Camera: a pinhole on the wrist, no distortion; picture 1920 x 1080 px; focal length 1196.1 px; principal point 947.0 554.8 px. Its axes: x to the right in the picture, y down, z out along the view. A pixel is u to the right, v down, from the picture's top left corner.
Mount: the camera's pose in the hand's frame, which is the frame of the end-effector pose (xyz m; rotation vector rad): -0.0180 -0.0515 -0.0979 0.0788 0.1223 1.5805
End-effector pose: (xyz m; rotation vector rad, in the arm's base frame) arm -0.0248 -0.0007 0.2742 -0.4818 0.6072 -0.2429
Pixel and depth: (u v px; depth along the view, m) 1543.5 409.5 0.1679
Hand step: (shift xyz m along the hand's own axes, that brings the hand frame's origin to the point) 0.0224 0.0372 0.0637
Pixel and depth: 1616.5 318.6 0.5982
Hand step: 0.1707 0.3014 0.4711
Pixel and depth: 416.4 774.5 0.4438
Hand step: -0.0396 -0.2365 0.3578
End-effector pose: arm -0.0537 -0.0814 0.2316 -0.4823 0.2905 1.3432
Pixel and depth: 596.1 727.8 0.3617
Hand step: -0.0224 -0.1479 0.2702
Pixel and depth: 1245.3 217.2 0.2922
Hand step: 0.1000 0.0305 0.1793
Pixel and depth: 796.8 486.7 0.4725
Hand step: 0.0696 -0.0971 0.3687
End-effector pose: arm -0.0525 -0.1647 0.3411 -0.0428 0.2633 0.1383
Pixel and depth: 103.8 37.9 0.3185
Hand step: 0.1622 -0.2655 0.2063
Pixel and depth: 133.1 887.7 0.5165
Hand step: -0.0899 -0.3896 0.4420
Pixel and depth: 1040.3 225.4 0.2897
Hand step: 0.0977 -0.0199 0.1785
